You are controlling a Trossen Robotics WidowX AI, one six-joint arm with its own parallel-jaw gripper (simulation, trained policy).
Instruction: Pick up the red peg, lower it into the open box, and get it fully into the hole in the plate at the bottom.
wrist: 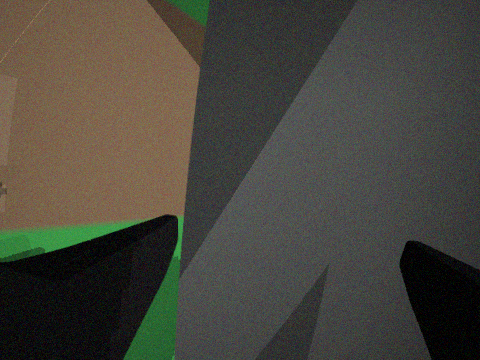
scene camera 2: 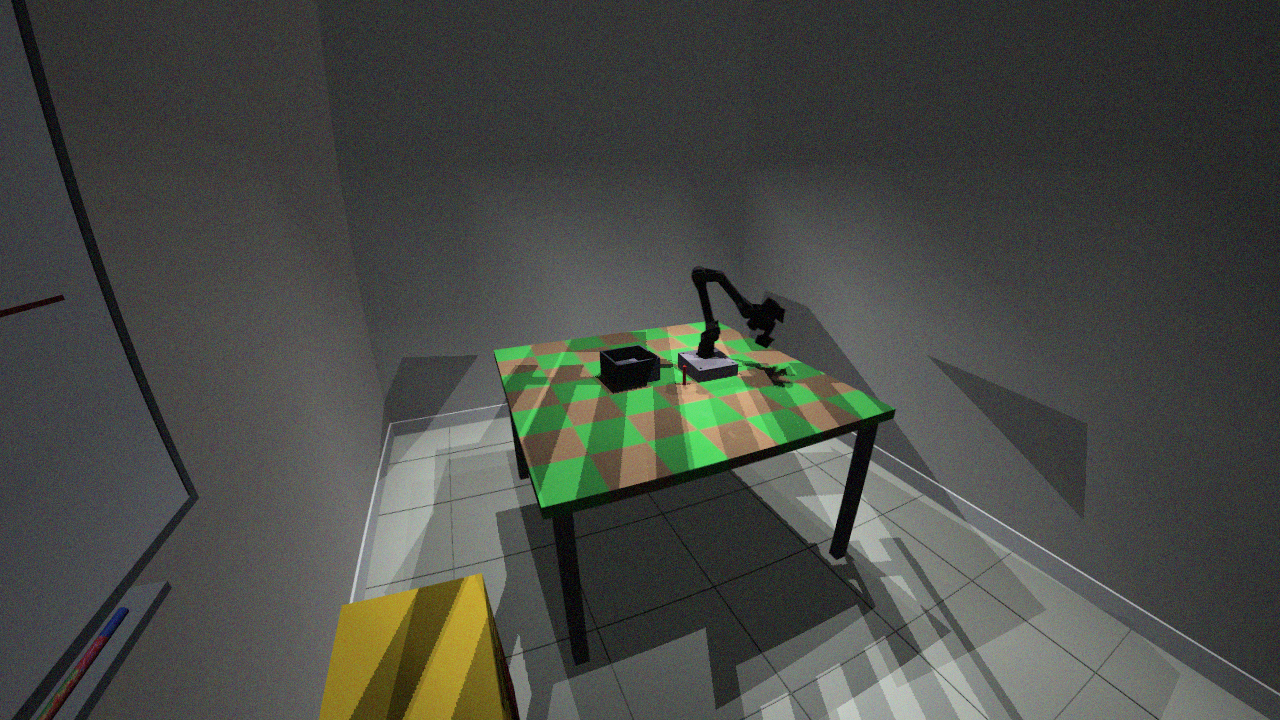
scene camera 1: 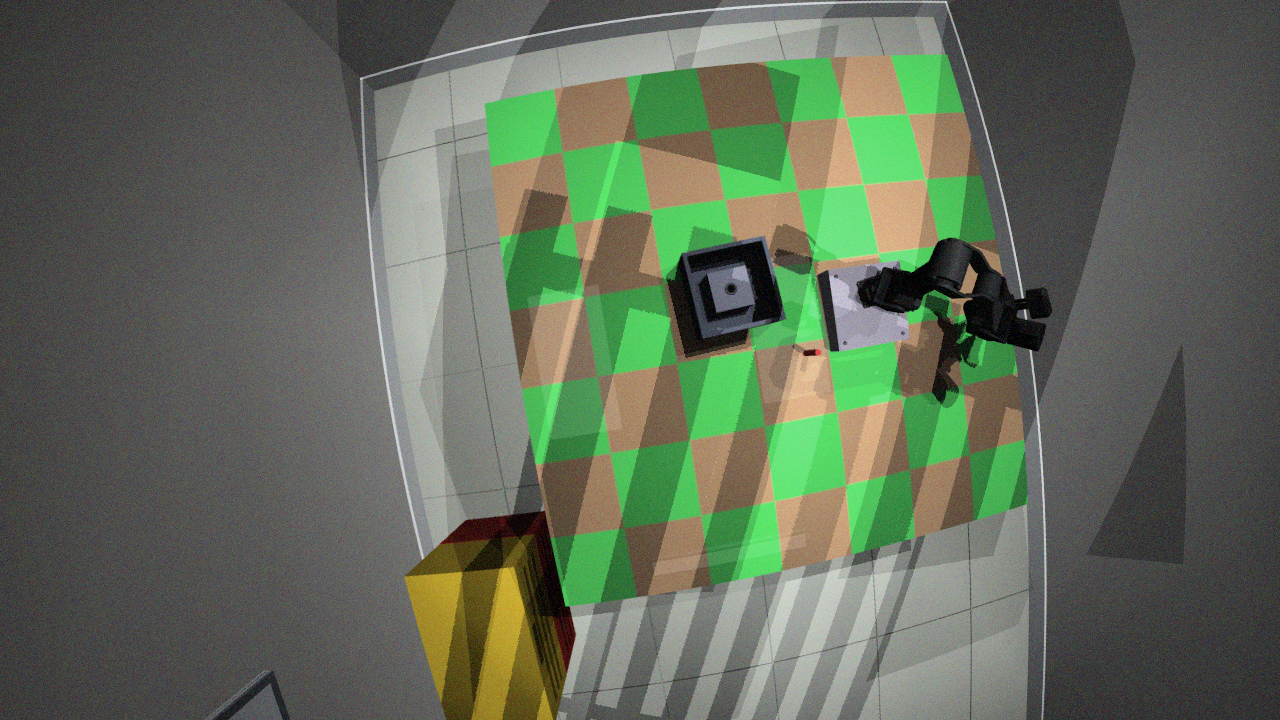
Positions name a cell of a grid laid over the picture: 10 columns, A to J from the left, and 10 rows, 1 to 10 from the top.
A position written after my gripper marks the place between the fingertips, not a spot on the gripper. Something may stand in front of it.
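Observation:
My gripper (scene camera 1: H5) is visible, also in the wrist view (wrist: G7). Dark box (scene camera 1: F4), visible in scene camera 2 too (scene camera 2: F6); in the wrist view the box is out of frame. Grey plate (scene camera 1: F5) visible; in the wrist view the plate is out of frame.

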